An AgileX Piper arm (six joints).
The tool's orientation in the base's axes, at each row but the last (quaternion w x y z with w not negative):
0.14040 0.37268 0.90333 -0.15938
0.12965 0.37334 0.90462 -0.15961
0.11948 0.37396 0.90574 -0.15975
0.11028 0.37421 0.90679 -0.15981
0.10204 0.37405 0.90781 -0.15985
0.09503 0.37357 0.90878 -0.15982
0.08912 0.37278 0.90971 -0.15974
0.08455 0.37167 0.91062 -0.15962
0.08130 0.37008 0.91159 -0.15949
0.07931 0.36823 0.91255 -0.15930
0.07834 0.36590 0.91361 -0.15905
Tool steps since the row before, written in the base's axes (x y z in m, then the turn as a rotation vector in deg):
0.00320 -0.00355 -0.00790 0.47 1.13 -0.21
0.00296 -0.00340 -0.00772 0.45 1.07 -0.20
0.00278 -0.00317 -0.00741 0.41 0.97 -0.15
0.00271 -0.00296 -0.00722 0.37 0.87 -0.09
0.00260 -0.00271 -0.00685 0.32 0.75 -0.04
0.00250 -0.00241 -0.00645 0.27 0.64 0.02
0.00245 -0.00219 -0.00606 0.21 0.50 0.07
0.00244 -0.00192 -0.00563 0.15 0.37 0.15
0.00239 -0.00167 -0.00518 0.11 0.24 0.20
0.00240 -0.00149 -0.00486 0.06 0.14 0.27
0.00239 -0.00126 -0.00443 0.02 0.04 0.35
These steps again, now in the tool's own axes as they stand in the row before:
-0.00147 0.00136 0.00901 0.47 1.13 -0.19
-0.00146 0.00132 0.00872 0.44 1.08 -0.18
-0.00146 0.00135 0.00829 0.39 0.97 -0.19
-0.00148 0.00145 0.00800 0.33 0.86 -0.21
-0.00148 0.00150 0.00752 0.27 0.74 -0.22
-0.00144 0.00157 0.00701 0.22 0.62 -0.24
-0.00145 0.00162 0.00654 0.16 0.47 -0.23
-0.00144 0.00171 0.00603 0.09 0.32 -0.27
-0.00141 0.00174 0.00551 0.02 0.19 -0.27
-0.00141 0.00179 0.00514 -0.02 0.07 -0.30
-0.00138 0.00183 0.00465 -0.08 -0.04 -0.34

